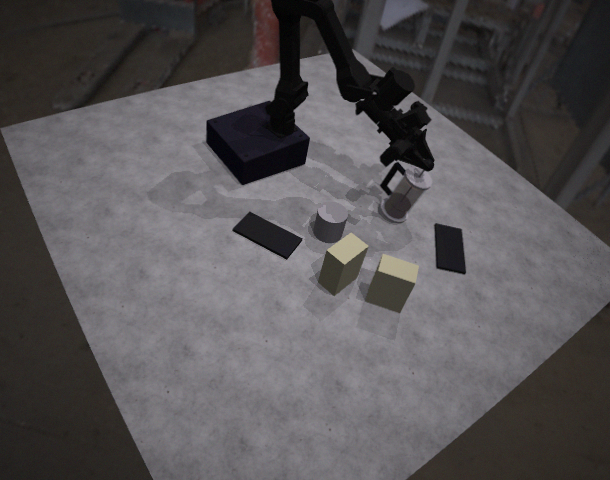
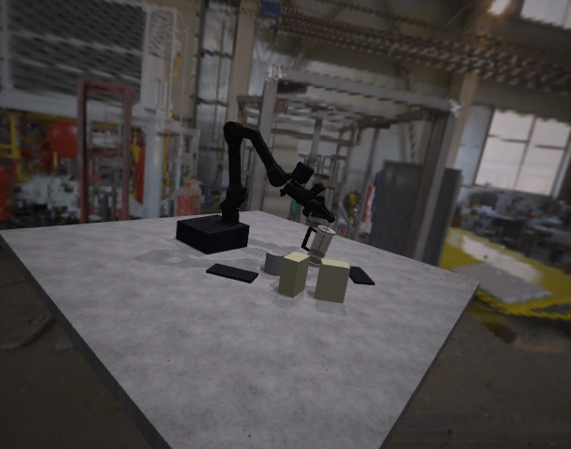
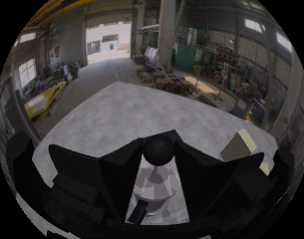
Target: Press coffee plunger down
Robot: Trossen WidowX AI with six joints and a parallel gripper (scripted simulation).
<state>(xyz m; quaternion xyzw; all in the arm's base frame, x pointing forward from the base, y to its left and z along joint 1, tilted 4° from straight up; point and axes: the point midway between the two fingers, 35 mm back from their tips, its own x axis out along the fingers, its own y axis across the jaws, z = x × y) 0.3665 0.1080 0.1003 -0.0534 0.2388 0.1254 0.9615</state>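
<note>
Right now the glass coffee press is 9 cm below my gripper tip and 4 cm behind it.
</note>
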